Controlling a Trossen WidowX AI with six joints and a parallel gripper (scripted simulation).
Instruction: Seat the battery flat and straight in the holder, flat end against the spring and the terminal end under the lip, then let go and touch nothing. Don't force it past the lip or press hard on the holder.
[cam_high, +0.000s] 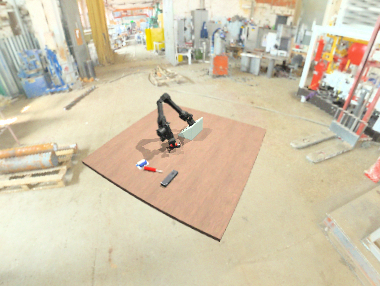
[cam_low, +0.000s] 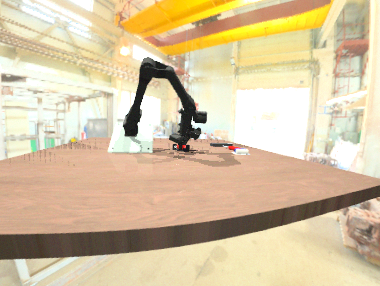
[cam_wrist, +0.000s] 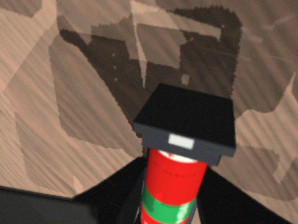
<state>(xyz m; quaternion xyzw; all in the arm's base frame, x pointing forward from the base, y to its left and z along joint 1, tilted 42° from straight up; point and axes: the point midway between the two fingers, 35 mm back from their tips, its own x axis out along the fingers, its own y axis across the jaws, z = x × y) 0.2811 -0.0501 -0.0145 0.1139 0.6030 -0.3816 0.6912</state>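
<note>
Right now the battery is 1 cm above my gripper tip. Also, from my gripper tip: red-handled tool (32 cm ahead, 5 cm to the left).
</note>
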